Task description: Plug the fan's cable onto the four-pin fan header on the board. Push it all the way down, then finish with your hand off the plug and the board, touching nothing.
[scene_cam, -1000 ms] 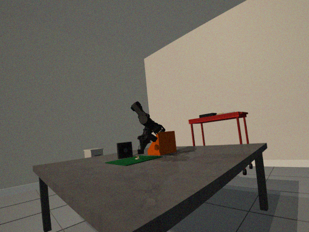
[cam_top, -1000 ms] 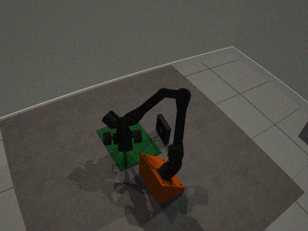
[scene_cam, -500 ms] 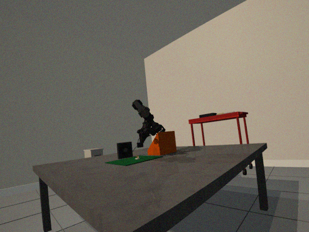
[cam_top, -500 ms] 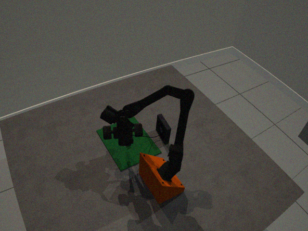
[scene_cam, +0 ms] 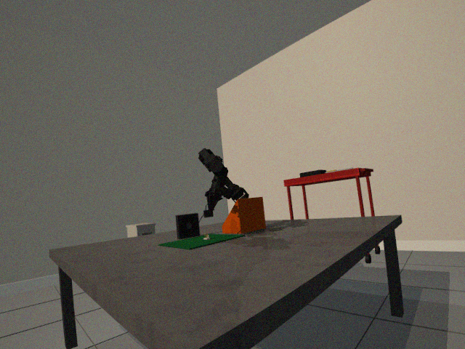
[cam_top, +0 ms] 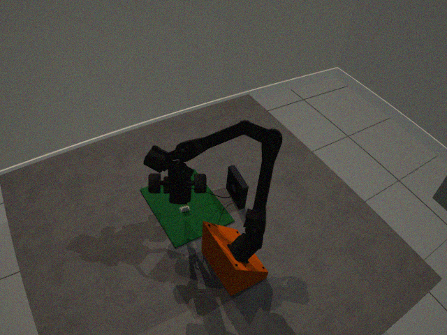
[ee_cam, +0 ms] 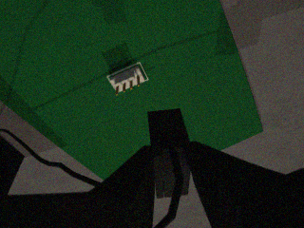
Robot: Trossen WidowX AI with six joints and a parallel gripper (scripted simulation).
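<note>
Now: the green board 140 mm below my gripper tip, 40 mm to the right of it and 30 mm ahead of it. The rest, counted from my gripper tip: black plug 10 mm below, 10 mm ahead; white-framed fan header 120 mm below, 30 mm to the right, 10 mm ahead; black fan 220 mm to the right, 70 mm below.
</note>
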